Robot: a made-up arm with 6 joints. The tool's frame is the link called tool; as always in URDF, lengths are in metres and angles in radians.
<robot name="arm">
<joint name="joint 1" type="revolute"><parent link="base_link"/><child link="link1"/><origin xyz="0.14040 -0.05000 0.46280" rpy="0.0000 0.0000 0.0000"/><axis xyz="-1 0 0"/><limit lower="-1.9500" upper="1.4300" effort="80" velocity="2.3"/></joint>
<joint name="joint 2" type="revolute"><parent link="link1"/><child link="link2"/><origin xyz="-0.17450 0.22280 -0.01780" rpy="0.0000 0.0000 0.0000"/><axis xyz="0 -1 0"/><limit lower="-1.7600" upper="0.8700" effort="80" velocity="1.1"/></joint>
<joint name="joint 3" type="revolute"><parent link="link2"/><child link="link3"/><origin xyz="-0.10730 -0.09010 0.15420" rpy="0.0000 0.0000 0.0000"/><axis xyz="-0.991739 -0.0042 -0.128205"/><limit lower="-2.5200" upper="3.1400" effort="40" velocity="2.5"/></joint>
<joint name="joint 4" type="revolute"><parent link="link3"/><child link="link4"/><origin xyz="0.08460 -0.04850 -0.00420" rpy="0.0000 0.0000 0.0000"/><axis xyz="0 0 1"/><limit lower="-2.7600" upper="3.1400" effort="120" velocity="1.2"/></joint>
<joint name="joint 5" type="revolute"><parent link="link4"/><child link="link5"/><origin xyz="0.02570 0.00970 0.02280" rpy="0.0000 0.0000 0.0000"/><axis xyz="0 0 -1"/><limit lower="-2.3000" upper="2.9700" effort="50" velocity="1.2"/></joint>
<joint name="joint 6" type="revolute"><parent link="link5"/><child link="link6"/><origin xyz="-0.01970 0.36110 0.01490" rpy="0.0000 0.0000 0.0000"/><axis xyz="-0.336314 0.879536 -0.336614"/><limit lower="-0.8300" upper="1.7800" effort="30" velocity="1.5"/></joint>
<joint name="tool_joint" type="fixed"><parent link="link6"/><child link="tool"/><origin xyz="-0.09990 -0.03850 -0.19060" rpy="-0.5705 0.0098 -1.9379"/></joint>
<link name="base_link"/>
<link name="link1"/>
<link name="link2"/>
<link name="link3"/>
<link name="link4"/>
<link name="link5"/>
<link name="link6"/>
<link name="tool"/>
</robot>
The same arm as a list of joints. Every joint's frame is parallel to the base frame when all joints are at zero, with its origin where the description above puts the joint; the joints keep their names.
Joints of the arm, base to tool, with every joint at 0 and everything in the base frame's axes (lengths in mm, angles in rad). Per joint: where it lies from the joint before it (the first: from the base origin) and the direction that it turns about. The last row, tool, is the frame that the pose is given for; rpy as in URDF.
joint 1: axis -x xyz 140.4 -50 462.8
joint 2: axis -y xyz -174.5 222.8 -17.8
joint 3: axis -0.991739 -0.0042 -0.128205 xyz -107.3 -90.1 154.2
joint 4: axis +z xyz 84.6 -48.5 -4.2
joint 5: axis -z xyz 25.7 9.7 22.8
joint 6: axis -0.336314 0.879536 -0.336614 xyz -19.7 361.1 14.9
tool: xyz -99.9 -38.5 -190.6 rpy -0.5705 0.0098 -1.9379
Joint limits (rad, base to tool): -1.95..1.43 -1.76..0.87 -2.52..3.14 -2.76..3.14 -2.3..2.97 -0.83..1.78

